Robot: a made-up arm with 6 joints.
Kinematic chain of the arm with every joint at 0, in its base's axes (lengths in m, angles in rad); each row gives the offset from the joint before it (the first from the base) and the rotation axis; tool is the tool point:
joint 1: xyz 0 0 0.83 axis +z
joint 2: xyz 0.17 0 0 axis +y
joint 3: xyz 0 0 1.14 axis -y
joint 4: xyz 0 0 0.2 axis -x
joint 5: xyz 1.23 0 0 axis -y
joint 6: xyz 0.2 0 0 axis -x
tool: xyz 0 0 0
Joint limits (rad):
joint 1: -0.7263..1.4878
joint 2: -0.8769..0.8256
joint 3: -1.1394..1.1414
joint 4: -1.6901..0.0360
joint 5: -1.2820..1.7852
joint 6: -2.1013..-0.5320
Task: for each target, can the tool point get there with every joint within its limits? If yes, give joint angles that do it. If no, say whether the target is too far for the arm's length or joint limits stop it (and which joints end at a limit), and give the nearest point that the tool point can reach.
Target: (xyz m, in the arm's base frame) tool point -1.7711 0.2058 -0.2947
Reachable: no: joint limits stop it (at a limit: joint 1, joint 2, joint 3) | nearest point -0.1215 0.6670 0.3228 | short by 1.821 m
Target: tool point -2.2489 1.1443 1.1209
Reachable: no: joint limits stop it (at a limit: joint 2, joint 3, joint 5) | nearest point -1.4052 0.7150 2.4585 | short by 1.639 m
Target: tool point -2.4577 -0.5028 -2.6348
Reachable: no: too far | nearest point -0.0625 0.6584 0.2437 | short by 3.921 m
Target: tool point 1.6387 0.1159 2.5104
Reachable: yes | joints 0.0057 0.1522 0.4273 -1.3904 -0.5724 -1.8281
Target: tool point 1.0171 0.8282 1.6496
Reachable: yes | joints 0.7138 -0.2317 -0.6422 -0.4018 0.5359 -1.2608
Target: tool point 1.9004 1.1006 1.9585
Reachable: yes | joints 0.5184 0.6093 0.6955 -0.1145 -0.6825 -0.8206
